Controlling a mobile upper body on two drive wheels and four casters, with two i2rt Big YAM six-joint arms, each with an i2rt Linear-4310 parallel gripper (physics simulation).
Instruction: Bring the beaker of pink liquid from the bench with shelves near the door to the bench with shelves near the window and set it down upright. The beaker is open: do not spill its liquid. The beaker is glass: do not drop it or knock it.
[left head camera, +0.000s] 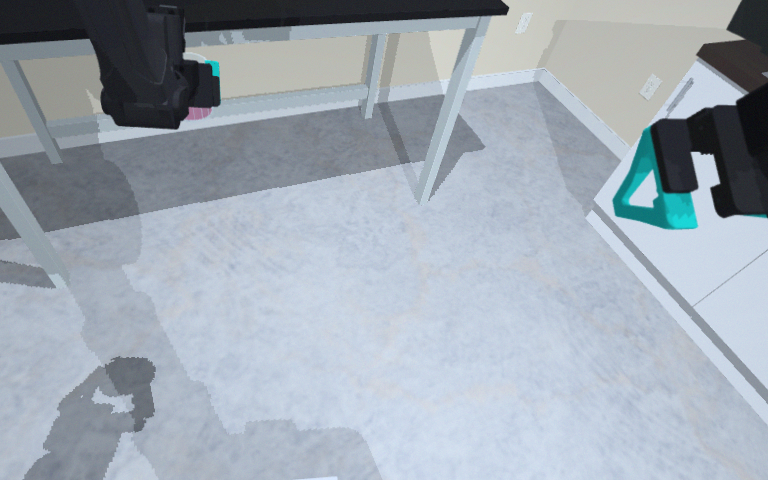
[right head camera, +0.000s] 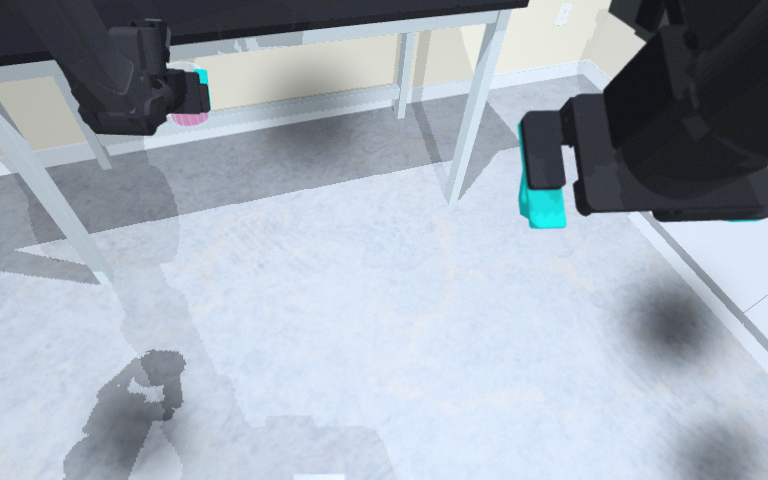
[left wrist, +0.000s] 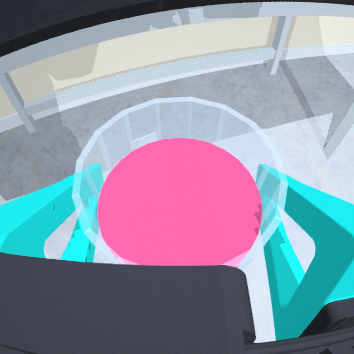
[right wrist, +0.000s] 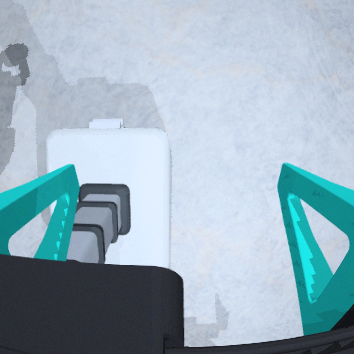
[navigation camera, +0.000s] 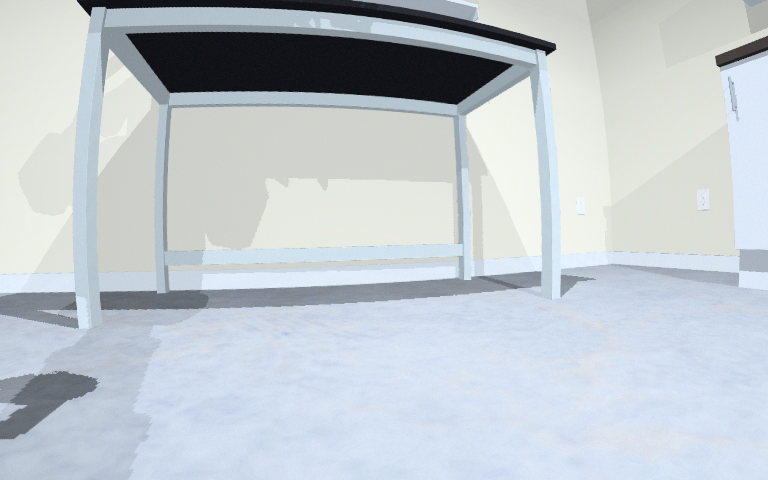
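The glass beaker of pink liquid (left head camera: 198, 113) (right head camera: 190, 118) (left wrist: 180, 200) is held between the teal fingers of my left gripper (left wrist: 179, 175). In the left wrist view its round rim and level pink surface show from above; it looks upright. It hangs over the floor, in front of a black-topped bench (left head camera: 339, 22) (right head camera: 351, 28) (navigation camera: 317, 19) with pale metal legs. My right gripper (right wrist: 177, 174) is open and empty, above the floor at the right. Which bench of the task this is, I cannot tell.
White cabinets (left head camera: 707, 237) (navigation camera: 756, 158) with a dark brown top stand at the right. My white base (right wrist: 145, 155) shows in the right wrist view. The bench's front legs (navigation camera: 86, 186) (navigation camera: 546, 186) reach the floor. A wall runs behind it.
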